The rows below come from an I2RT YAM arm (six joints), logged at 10 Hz.
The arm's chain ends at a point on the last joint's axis. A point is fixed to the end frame.
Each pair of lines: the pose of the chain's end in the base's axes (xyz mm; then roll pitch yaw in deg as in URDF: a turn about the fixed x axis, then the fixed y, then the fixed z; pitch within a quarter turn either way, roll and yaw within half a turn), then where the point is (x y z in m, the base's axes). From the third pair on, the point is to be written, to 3 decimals.
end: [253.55 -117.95 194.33 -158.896 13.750 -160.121]
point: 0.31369 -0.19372 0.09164
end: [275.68 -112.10 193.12 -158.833 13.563 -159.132]
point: 0.33682 -0.18705 0.09043
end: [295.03 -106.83 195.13 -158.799 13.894 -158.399]
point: 0.358 -0.181 0.093
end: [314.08 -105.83 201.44 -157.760 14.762 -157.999]
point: 0.379 -0.181 0.101
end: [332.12 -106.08 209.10 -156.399 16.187 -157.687]
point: 0.400 -0.182 0.112
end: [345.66 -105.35 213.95 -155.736 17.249 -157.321]
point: 0.416 -0.182 0.118
